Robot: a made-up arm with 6 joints.
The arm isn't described. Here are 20 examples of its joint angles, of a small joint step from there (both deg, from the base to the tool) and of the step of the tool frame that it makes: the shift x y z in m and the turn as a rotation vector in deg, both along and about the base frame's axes.
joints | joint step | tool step
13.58 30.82 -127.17 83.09 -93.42 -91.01 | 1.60 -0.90 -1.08 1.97 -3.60 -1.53 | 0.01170 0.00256 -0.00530 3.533 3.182 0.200
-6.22 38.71 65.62 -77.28 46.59 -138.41 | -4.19 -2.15 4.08 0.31 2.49 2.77 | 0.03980 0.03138 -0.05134 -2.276 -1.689 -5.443
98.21 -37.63 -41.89 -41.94 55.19 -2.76 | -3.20 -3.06 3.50 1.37 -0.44 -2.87 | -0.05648 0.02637 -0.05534 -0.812 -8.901 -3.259
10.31 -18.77 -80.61 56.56 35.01 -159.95 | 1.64 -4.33 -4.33 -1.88 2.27 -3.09 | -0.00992 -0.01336 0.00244 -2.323 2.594 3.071
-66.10 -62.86 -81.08 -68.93 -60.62 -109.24 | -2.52 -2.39 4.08 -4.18 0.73 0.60 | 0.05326 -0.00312 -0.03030 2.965 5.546 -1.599
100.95 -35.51 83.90 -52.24 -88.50 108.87 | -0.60 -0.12 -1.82 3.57 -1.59 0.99 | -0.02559 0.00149 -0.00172 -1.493 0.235 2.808
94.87 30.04 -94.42 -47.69 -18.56 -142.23 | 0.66 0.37 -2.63 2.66 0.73 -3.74 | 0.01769 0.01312 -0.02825 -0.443 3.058 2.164
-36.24 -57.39 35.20 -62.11 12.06 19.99 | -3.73 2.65 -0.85 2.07 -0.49 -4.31 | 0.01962 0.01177 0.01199 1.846 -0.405 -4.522
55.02 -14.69 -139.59 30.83 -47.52 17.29 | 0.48 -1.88 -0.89 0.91 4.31 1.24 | -0.00363 -0.01424 0.02402 -1.311 -4.040 -3.775
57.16 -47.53 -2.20 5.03 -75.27 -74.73 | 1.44 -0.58 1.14 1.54 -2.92 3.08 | 0.00272 -0.00381 0.00310 -0.803 -5.626 1.276
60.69 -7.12 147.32 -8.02 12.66 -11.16 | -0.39 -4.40 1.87 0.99 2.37 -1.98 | 0.03555 -0.05637 0.04985 -4.046 -5.169 -4.151
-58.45 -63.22 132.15 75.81 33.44 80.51 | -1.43 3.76 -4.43 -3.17 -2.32 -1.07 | 0.01073 0.00771 -0.07793 -1.667 -10.291 2.007
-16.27 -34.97 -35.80 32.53 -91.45 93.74 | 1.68 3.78 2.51 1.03 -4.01 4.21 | -0.01546 -0.00555 -0.00032 -1.285 -0.528 -1.729
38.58 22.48 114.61 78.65 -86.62 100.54 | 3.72 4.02 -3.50 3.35 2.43 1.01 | -0.05052 0.01040 0.03782 3.807 1.878 8.889
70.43 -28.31 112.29 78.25 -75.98 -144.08 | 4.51 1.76 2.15 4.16 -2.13 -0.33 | 0.01685 0.02732 -0.01377 -1.793 3.003 7.871
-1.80 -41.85 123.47 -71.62 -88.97 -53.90 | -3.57 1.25 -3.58 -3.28 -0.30 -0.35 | -0.02100 0.04323 -0.02444 3.110 -4.497 -3.937
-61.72 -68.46 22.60 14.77 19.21 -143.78 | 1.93 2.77 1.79 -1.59 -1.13 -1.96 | -0.00666 0.01314 -0.00267 -0.733 -0.372 -0.556
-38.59 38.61 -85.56 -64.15 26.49 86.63 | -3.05 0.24 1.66 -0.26 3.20 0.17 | -0.02675 0.02964 0.00654 0.775 -1.886 -3.250
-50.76 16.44 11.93 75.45 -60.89 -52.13 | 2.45 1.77 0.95 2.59 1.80 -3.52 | -0.01186 0.00912 -0.00059 -0.632 -0.675 5.748
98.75 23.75 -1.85 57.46 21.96 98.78 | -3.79 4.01 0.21 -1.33 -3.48 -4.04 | -0.01494 -0.00441 0.02629 -6.208 4.486 -3.792
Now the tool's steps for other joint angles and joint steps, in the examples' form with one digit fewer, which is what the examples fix.
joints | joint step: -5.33 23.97 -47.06 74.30 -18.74 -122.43 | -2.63 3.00 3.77 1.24 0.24 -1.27
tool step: -0.0102 0.0215 -0.0035 -1.02 -1.05 -1.85
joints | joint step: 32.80 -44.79 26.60 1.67 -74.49 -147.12 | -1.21 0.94 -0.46 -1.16 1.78 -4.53
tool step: -0.0148 0.0192 -0.0003 4.46 3.44 -3.56
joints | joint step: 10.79 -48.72 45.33 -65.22 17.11 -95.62 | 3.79 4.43 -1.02 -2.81 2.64 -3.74
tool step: -0.0201 0.0268 0.0235 6.29 2.62 -0.49
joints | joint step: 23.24 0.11 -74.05 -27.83 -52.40 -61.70 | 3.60 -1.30 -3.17 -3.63 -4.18 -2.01
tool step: 0.0061 -0.0159 -0.0077 -1.73 5.83 6.81
